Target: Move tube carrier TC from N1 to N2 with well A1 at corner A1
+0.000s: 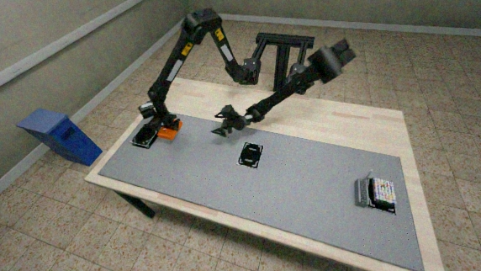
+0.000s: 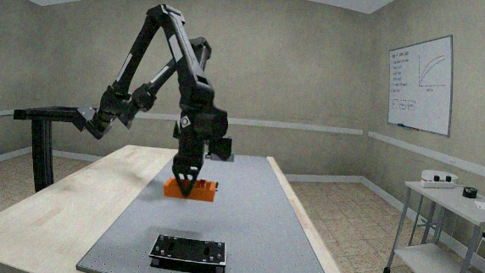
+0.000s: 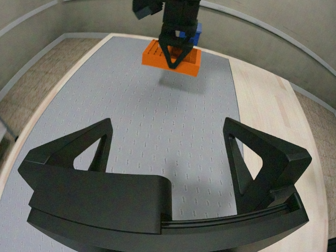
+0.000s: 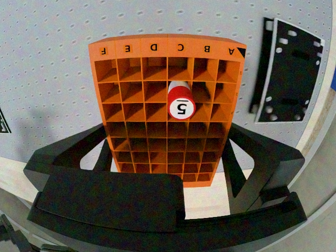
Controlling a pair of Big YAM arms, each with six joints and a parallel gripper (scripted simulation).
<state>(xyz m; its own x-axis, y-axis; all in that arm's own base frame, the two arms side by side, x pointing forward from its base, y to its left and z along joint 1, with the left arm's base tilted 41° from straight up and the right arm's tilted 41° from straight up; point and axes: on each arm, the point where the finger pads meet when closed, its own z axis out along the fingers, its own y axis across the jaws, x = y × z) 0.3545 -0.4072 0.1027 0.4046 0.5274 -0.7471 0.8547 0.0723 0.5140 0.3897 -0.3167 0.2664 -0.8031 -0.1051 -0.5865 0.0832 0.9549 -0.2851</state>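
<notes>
The black raised nest N2 is 3 cm ahead of my right hand, 19 cm to the right of it and 9 cm below it. The rest, counted from my right hand: A1 label 4 cm ahead, 43 cm to the left, 11 cm below; orange tube carrier TC 1 cm ahead; vial 4 cm ahead, 1 cm to the right, 2 cm above.
</notes>
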